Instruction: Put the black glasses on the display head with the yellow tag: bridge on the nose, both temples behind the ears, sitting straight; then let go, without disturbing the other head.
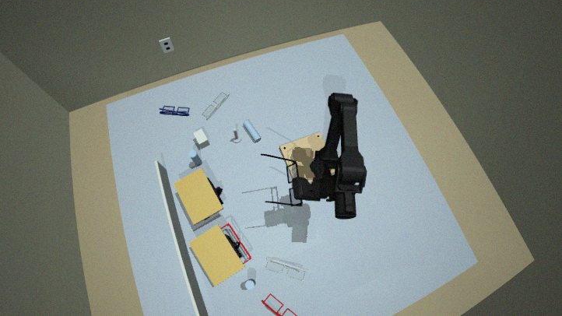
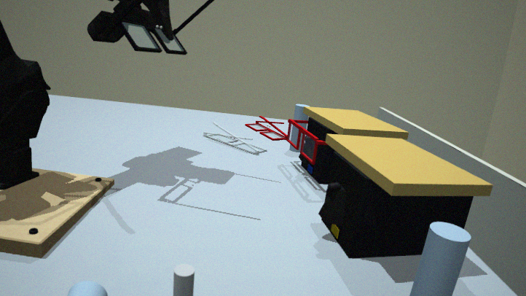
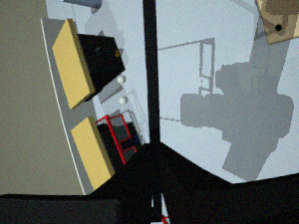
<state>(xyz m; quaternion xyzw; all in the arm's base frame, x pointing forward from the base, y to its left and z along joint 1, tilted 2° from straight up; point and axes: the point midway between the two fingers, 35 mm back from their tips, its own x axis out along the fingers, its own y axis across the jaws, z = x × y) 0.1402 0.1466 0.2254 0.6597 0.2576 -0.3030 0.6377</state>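
Now: the display head 310 mm ahead of my gripper tip, 150 mm below it and 90 mm to the right of it. Round my gripper tip: clear glasses (520 mm to the right, 250 mm ahead, 190 mm below); white block (350 mm to the right, 320 mm ahead, 180 mm below); white board (430 mm ahead, 150 mm below, 50 mm to the left).
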